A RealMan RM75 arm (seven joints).
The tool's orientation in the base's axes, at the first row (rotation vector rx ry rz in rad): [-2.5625 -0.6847 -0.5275]
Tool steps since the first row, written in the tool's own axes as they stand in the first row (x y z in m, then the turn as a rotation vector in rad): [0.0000 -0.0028 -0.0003 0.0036 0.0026 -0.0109]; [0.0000 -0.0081 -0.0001 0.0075 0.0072 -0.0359]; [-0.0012 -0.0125 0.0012 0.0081 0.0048 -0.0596]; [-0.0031 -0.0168 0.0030 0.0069 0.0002 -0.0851]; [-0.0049 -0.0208 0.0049 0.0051 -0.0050 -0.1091]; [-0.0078 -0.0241 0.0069 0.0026 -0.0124 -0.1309]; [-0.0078 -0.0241 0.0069 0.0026 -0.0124 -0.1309]
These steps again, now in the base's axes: [-0.0016 0.0020 0.0011 0.0016 -0.0061 0.0099]; [-0.0044 0.0063 0.0026 0.0011 -0.0206 0.0312]; [-0.0074 0.0099 0.0023 -0.0055 -0.0303 0.0519]; [-0.0108 0.0135 0.0012 -0.0152 -0.0397 0.0740]; [-0.0140 0.0169 0.0001 -0.0253 -0.0482 0.0948]; [-0.0176 0.0194 -0.0019 -0.0367 -0.0542 0.1141]; [-0.0176 0.0194 -0.0019 -0.0367 -0.0542 0.1141]
